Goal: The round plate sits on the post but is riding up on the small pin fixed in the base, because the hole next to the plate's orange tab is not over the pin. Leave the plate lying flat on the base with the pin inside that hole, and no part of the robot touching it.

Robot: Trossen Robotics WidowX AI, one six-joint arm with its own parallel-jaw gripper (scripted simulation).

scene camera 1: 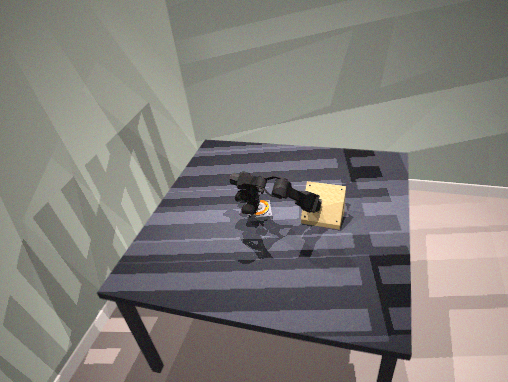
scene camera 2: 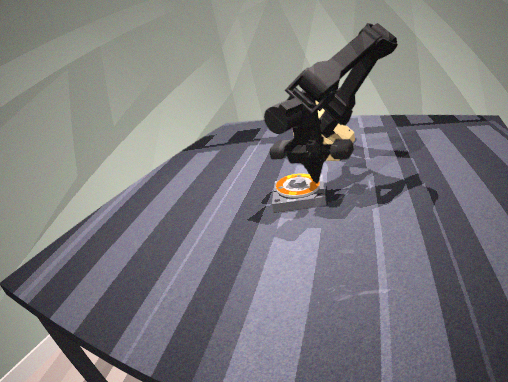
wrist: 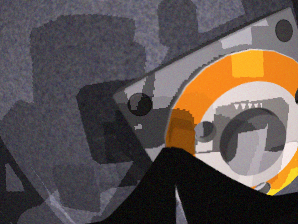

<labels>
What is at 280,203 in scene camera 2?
A grey square base.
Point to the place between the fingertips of the gripper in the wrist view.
170,154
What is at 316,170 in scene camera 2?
The gripper.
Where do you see a grey square base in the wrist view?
145,102
</labels>
